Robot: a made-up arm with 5 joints.
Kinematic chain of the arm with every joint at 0, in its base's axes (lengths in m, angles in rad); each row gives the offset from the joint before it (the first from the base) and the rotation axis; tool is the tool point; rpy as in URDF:
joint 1: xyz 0 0 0.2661 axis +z
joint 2: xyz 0 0 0 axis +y
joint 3: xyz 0.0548 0 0.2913 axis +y
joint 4: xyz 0.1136 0 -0.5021 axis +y
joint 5: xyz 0.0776 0 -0.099 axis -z
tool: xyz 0 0 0 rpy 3.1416 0 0
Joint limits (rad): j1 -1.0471..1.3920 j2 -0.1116..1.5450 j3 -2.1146..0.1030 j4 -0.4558..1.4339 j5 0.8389..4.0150
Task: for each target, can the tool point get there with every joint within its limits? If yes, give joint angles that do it. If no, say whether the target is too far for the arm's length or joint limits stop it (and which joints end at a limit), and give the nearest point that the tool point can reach.
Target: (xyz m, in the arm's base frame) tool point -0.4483 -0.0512 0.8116
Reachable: no: joint limits stop it (at a limit: joint 2, joint 3, joint 4) | nearest point -0.2982 -0.0341 0.2385 | short by 0.593 m
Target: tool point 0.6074 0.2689 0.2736
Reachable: yes | joints 0.4168 0.1122 -0.9893 0.3130 2.5860
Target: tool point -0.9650 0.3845 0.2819
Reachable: no: too far | nearest point -0.3166 0.1261 0.1651 | short by 0.708 m
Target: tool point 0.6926 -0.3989 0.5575
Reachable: yes | joints -0.5226 0.4311 -1.7685 -0.0238 2.5244
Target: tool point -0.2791 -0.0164 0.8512
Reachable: no: joint limits stop it (at a limit: joint 1, joint 2, joint 3, joint 4) | nearest point 0.0578 0.3200 1.0809 | short by 0.529 m
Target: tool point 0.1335 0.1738 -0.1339
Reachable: yes | joints 0.9156 0.5390 -0.4684 1.0493 1.8927
